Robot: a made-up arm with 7 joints. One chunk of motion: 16 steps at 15 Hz.
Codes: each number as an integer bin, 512 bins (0 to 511) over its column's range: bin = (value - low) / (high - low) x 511, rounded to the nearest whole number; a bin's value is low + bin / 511 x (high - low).
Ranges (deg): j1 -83.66..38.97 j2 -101.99..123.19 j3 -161.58..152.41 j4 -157..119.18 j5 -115.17..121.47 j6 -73.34..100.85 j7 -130.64..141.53
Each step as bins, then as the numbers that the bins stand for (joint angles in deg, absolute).
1 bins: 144 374 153 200 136 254 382
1 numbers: -49.10 62.82 -67.57 -48.91 -52.19 13.24 72.82
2 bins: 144 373 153 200 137 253 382
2 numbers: -49.10 62.38 -67.57 -48.91 -51.73 12.90 72.82
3 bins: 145 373 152 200 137 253 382
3 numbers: -48.86 62.38 -68.18 -48.91 -51.73 12.90 72.82
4 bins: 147 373 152 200 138 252 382
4 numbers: -48.38 62.38 -68.18 -48.91 -51.26 12.56 72.82
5 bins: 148 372 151 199 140 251 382
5 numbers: -48.14 61.94 -68.80 -49.45 -50.34 12.22 72.82
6 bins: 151 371 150 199 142 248 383
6 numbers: -47.42 61.50 -69.41 -49.45 -49.41 11.20 73.35
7 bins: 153 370 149 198 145 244 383
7 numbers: -46.94 61.06 -70.03 -49.99 -48.02 9.83 73.35
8 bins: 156 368 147 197 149 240 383
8 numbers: -46.22 60.17 -71.25 -50.53 -46.17 8.47 73.35
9 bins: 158 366 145 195 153 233 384
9 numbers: -45.74 59.29 -72.48 -51.61 -44.32 6.09 73.89
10 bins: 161 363 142 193 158 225 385
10 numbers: -45.02 57.97 -74.33 -52.69 -42.00 3.36 74.42
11 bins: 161 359 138 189 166 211 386
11 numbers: -45.02 56.21 -76.78 -54.85 -38.30 -1.41 74.95
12 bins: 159 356 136 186 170 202 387
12 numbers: -45.50 54.89 -78.01 -56.47 -36.44 -4.48 75.48
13 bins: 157 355 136 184 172 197 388
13 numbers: -45.98 54.45 -78.01 -57.55 -35.52 -6.19 76.02
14 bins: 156 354 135 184 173 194 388
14 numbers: -46.22 54.01 -78.63 -57.55 -35.06 -7.21 76.02
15 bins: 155 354 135 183 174 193 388
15 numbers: -46.46 54.01 -78.63 -58.09 -34.59 -7.55 76.02
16 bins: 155 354 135 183 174 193 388
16 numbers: -46.46 54.01 -78.63 -58.09 -34.59 -7.55 76.02
